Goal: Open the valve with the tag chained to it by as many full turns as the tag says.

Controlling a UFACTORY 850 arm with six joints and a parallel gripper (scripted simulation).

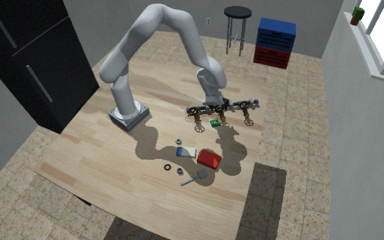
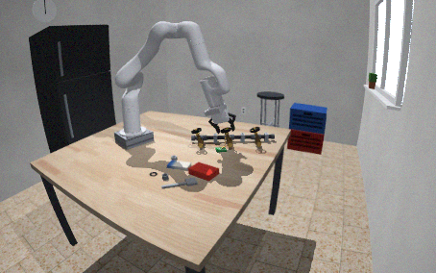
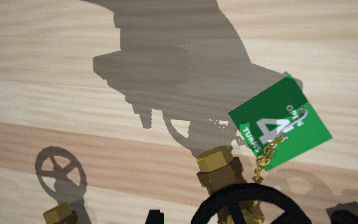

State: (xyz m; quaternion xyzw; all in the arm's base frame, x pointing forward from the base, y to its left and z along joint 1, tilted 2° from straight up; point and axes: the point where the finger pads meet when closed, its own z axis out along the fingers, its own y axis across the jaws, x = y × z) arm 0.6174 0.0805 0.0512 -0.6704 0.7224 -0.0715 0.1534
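The green tag lies 20 mm behind my hand, 50 mm to the right of it and 100 mm below it. Also, from my hand: grey scraper 60 mm behind, 440 mm to the right, 100 mm below; red box 10 mm behind, 330 mm to the right, 90 mm below; white block 150 mm behind, 300 mm to the right, 100 mm below.
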